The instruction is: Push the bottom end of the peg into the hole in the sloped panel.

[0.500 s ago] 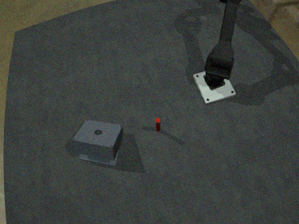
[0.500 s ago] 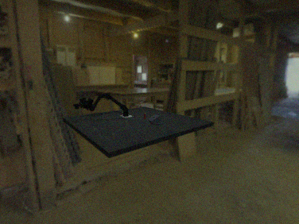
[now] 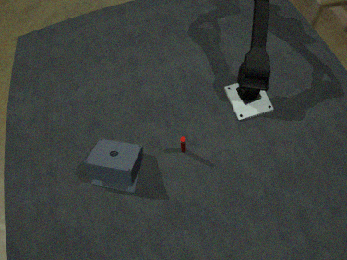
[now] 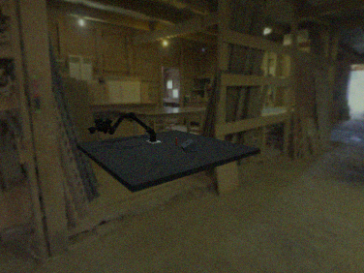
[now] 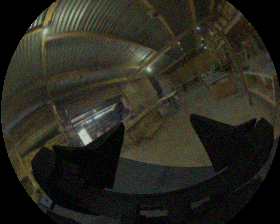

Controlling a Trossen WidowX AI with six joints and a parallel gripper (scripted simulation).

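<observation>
Right now the red peg is 42 cm ahead of my gripper tip, 66 cm to the left of it and 15 cm below it. From my gripper tip the other things lie so: grey-blue sloped panel (61 cm ahead, 64 cm to the left, 17 cm below).
</observation>
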